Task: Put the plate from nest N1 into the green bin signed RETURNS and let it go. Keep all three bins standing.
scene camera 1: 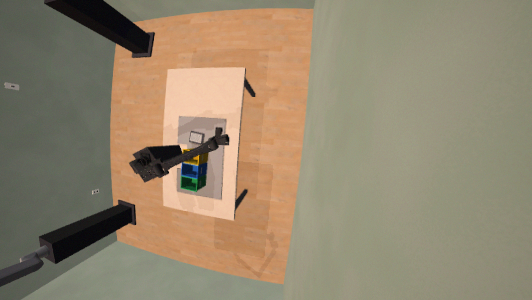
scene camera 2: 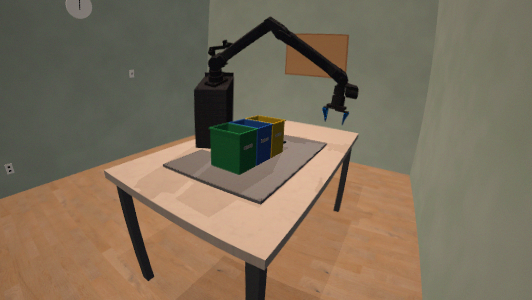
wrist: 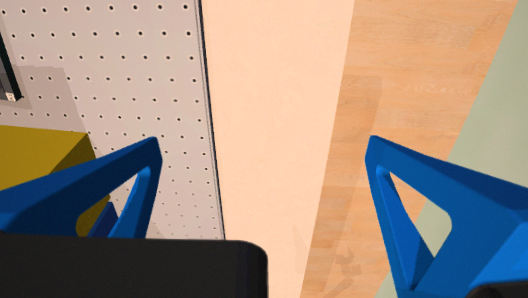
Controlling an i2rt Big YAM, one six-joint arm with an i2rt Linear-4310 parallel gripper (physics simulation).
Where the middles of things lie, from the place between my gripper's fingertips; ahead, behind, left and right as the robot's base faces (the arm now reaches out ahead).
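Labels:
That green bin [scene camera 2: 233, 147] is 32 cm behind my hand, 45 cm to the right of it and 9 cm below it. As for the blue bin [scene camera 2: 264, 133], my hand is 32 cm past it, 32 cm to the left of it and 9 cm above it. Going by their middles, the blue bin is the nearest to my hand of the things named here.

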